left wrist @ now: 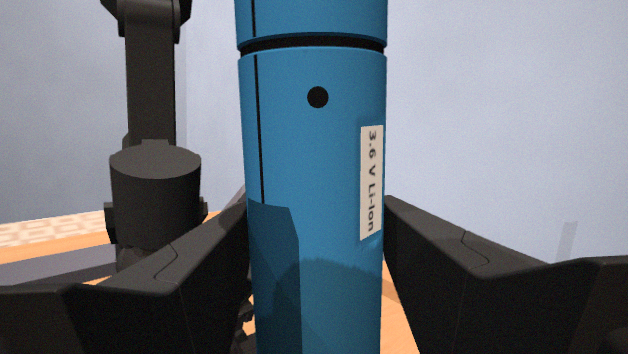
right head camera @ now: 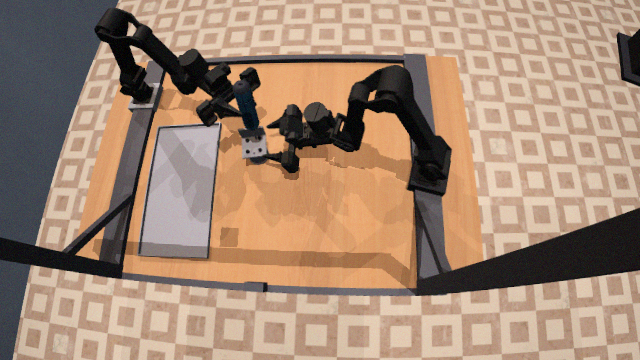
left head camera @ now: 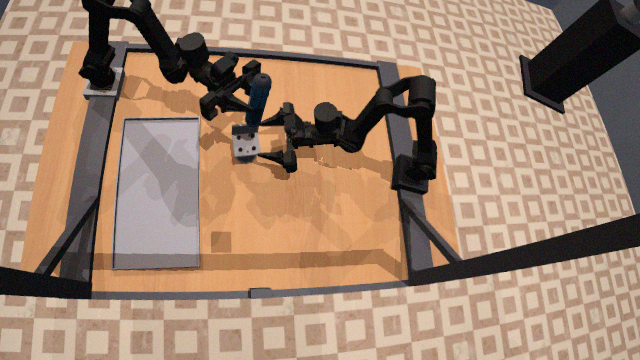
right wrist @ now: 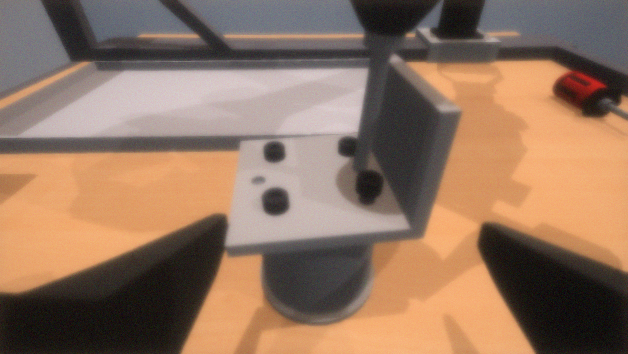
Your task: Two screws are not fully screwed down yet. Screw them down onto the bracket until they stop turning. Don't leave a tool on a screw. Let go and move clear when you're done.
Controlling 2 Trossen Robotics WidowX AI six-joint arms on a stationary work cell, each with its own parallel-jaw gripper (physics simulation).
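Places are measured from the left arm's base along level axes (x ahead, y left, z up), in centimetres.
Where they show: left gripper, fingertip midpoint: (left wrist: 314, 211) (right head camera: 249, 110) (left head camera: 259, 105); right gripper, fingertip midpoint: (right head camera: 264, 141) (left head camera: 257, 139) (right wrist: 351, 229); left arm's base at its link origin: (right head camera: 143, 95) (left head camera: 102, 80) (right wrist: 455, 34); right arm's base at its link origin: (right head camera: 431, 172) (left head camera: 414, 172).
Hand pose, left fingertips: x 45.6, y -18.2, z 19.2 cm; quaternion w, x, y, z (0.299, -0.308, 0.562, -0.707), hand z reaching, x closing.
Things, the pixels of their top centre, and the offset from my left fingertips.
- far left screw at its top centre: (right wrist: 273, 146) dx -3.6, dy -4.2, dz -14.9 cm
- far right screw at its top centre: (right wrist: 348, 140) dx -4.2, dy -0.7, dz -14.9 cm
- upright blue electric screwdriver at its top centre: (left head camera: 260, 79) (right head camera: 236, 86) dx -0.7, dy +0.3, dz +9.2 cm
- shallow grey tray at its top centre: (right wrist: 226, 88) (left head camera: 156, 186) (right head camera: 178, 186) dx -25.3, dy -13.4, dz -20.5 cm
- red screwdriver at its top centre: (right wrist: 604, 85) dx -22.9, dy +25.3, dz -19.2 cm
The grey L-shaped bracket (left head camera: 245, 143) (right head camera: 253, 145) (right wrist: 315, 185) sits on a round dark pedestal (right wrist: 320, 282). In the right wrist view, the near right screw (right wrist: 369, 184) stands proud with some shank showing. The near left screw (right wrist: 275, 201), far left screw (right wrist: 274, 151) and far right screw (right wrist: 347, 146) sit lower. My left gripper (left head camera: 255, 104) (right head camera: 245, 107) (left wrist: 314, 211) is shut on the upright blue electric screwdriver (left head camera: 258, 95) (right head camera: 245, 102) (left wrist: 315, 150). Its shaft (right wrist: 375, 95) ends just behind the proud screw; exact contact is unclear. My right gripper (left head camera: 261, 138) (right head camera: 267, 140) (right wrist: 351, 229) is open beside the bracket.
A shallow grey tray (left head camera: 150, 235) (right head camera: 172, 230) (right wrist: 200, 105) lies left of the bracket in the head views. A red screwdriver (right wrist: 580, 92) lies on the table at the right wrist view's far right. The bracket's upright wall (right wrist: 425, 130) stands beside the blue driver's shaft.
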